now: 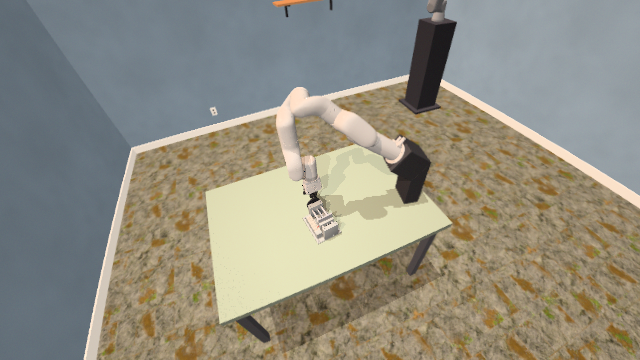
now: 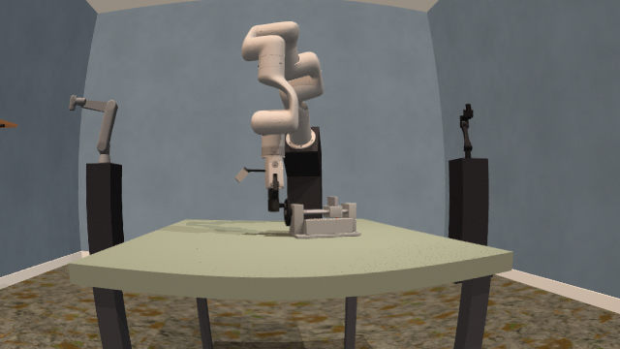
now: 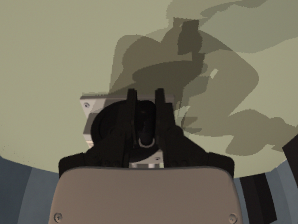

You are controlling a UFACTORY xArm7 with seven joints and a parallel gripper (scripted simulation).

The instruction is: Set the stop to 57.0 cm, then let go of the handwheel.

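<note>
My gripper is now 2 cm to the right of the black handwheel and 1 cm above it. The rest, counted from my hand: grey stop block 1 cm ahead, 19 cm to the left, 1 cm below.
</note>
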